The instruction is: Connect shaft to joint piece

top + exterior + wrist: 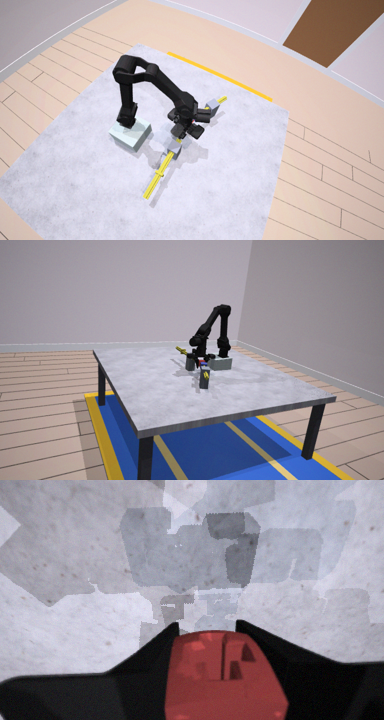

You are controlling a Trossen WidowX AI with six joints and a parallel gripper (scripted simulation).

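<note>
My gripper tip is now 10 mm to the right of the red joint piece and 40 mm below it.
</note>
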